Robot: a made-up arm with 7 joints. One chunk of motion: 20 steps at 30 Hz.
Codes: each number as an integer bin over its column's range. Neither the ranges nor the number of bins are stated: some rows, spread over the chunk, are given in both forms.
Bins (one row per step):
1: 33 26 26 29 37 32 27
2: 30 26 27 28 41 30 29
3: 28 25 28 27 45 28 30
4: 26 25 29 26 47 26 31
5: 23 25 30 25 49 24 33
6: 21 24 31 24 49 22 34
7: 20 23 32 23 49 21 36
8: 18 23 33 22 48 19 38
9: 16 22 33 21 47 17 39
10: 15 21 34 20 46 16 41
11: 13 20 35 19 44 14 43
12: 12 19 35 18 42 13 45
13: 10 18 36 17 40 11 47
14: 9 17 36 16 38 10 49
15: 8 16 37 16 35 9 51
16: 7 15 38 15 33 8 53
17: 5 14 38 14 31 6 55
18: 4 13 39 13 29 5 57
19: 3 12 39 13 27 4 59
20: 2 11 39 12 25 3 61
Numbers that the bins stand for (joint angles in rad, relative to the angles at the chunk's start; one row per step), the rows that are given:
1: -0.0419 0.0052 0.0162 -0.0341 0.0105 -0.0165 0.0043
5: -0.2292 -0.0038 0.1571 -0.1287 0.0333 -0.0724 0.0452
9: -0.3603 -0.0310 0.2629 -0.2233 0.0295 -0.1213 0.0862
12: -0.4352 -0.0581 0.3333 -0.2943 0.0200 -0.1492 0.1271
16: -0.5289 -0.0943 0.4390 -0.3652 0.0029 -0.1841 0.1817
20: -0.6225 -0.1305 0.4743 -0.4362 -0.0124 -0.2190 0.2363
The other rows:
2: -0.0981 0.0052 0.0514 -0.0578 0.0181 -0.0305 0.0179
3: -0.1356 -0.0038 0.0867 -0.0814 0.0257 -0.0444 0.0248
4: -0.1730 -0.0038 0.1219 -0.1051 0.0295 -0.0584 0.0316
6: -0.2667 -0.0129 0.1924 -0.1524 0.0333 -0.0863 0.0521
7: -0.2854 -0.0219 0.2276 -0.1760 0.0333 -0.0933 0.0657
8: -0.3229 -0.0219 0.2629 -0.1997 0.0314 -0.1073 0.0794
10: -0.3790 -0.0400 0.2981 -0.2470 0.0276 -0.1283 0.0998
11: -0.4165 -0.0490 0.3333 -0.2706 0.0238 -0.1422 0.1135
13: -0.4727 -0.0671 0.3686 -0.3179 0.0162 -0.1632 0.1408
14: -0.4914 -0.0762 0.3686 -0.3416 0.0124 -0.1702 0.1544
15: -0.5102 -0.0852 0.4038 -0.3416 0.0067 -0.1771 0.1681
17: -0.5663 -0.1033 0.4390 -0.3889 -0.0010 -0.1981 0.1954
18: -0.5851 -0.1124 0.4743 -0.4125 -0.0048 -0.2051 0.2090
19: -0.6038 -0.1214 0.4743 -0.4125 -0.0086 -0.2121 0.2227

